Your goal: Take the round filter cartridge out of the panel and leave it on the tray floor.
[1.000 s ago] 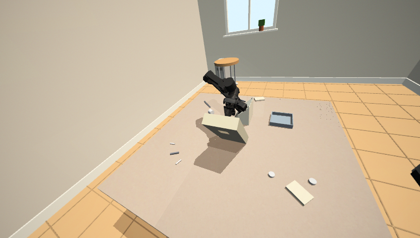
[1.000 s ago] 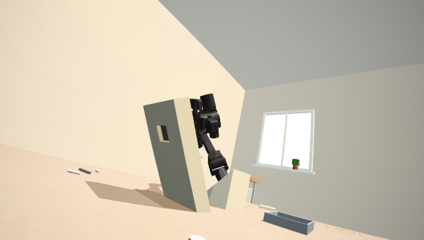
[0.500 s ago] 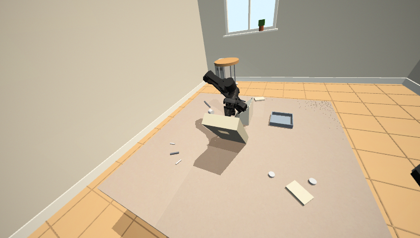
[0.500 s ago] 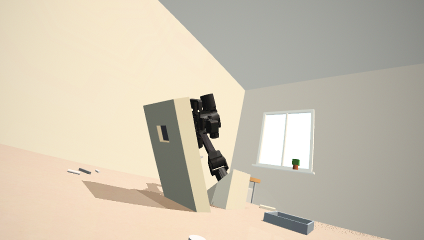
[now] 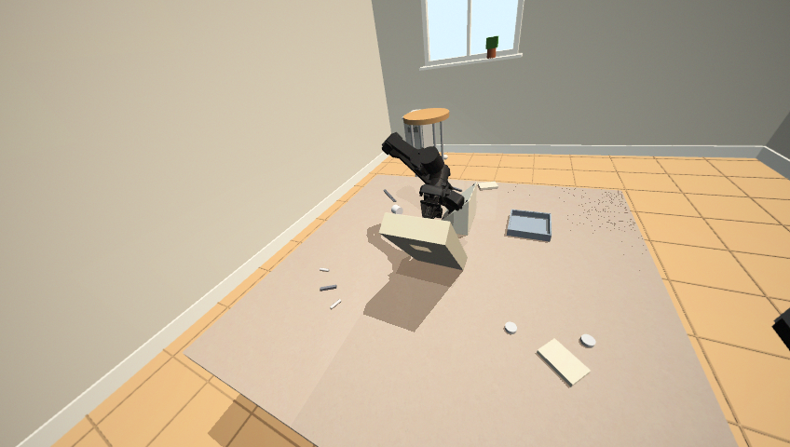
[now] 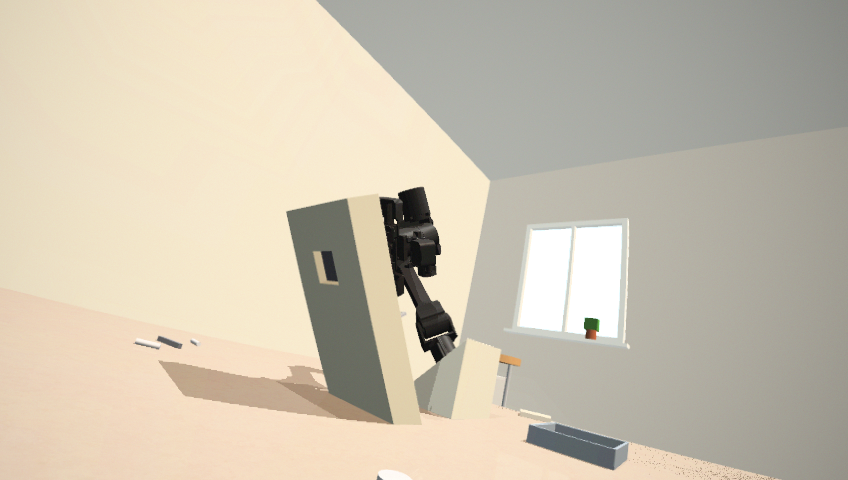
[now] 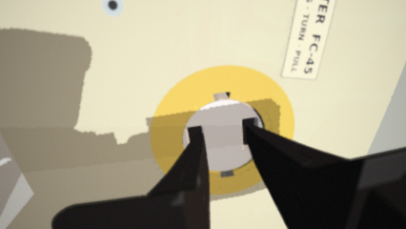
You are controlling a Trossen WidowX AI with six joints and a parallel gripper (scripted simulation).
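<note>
The filter cartridge lies 10 mm below my gripper tip and 10 mm ahead of it. Round my gripper tip: cream service panel (80 mm below, 30 mm behind); then grey-blue tray (420 mm behind, 270 mm to the left, 230 mm below).
</note>
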